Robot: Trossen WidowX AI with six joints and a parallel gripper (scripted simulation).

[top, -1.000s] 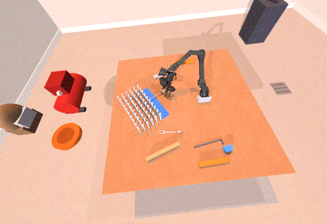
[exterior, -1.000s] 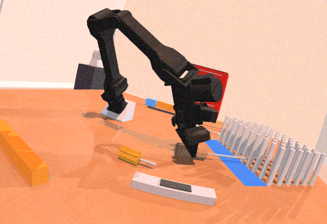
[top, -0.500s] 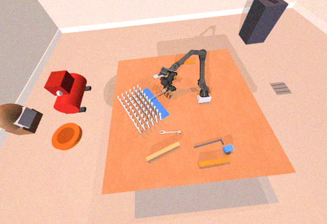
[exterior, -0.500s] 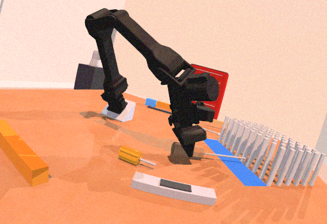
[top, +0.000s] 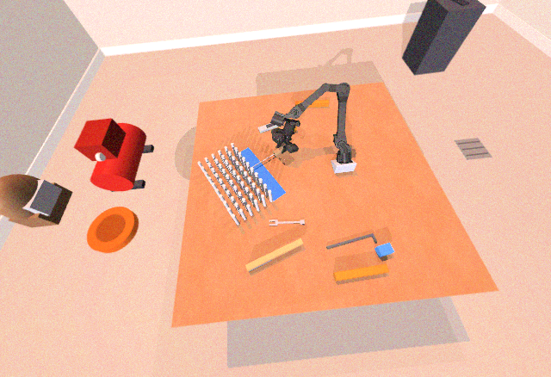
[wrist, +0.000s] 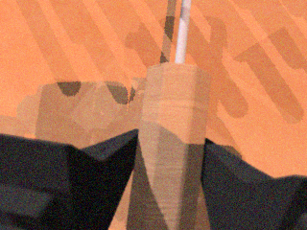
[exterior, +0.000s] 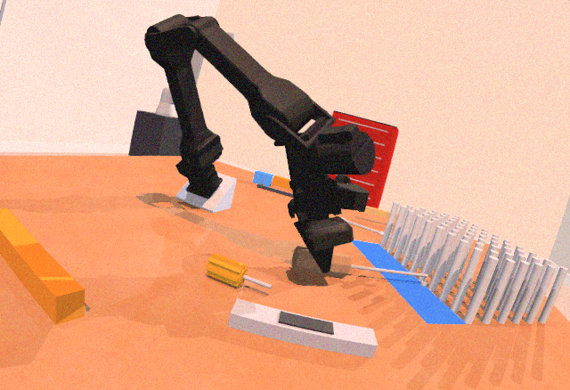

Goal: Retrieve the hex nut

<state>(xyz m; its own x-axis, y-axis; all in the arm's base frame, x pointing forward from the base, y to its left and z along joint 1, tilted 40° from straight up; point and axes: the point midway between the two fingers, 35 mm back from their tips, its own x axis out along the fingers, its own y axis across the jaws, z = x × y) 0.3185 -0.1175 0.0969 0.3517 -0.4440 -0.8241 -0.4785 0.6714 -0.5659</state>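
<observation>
My gripper tip is now 9 cm short of the wooden-handled tool and 5 cm to the right of it. From my gripper tip the other things lie so: hex nut (18 cm ahead, 10 cm to the left, 1 cm below); then blue taped strip (13 cm ahead, 12 cm to the left, 1 cm below); then yellow-handled screwdriver (9 cm behind, 15 cm to the right, 1 cm above).
</observation>
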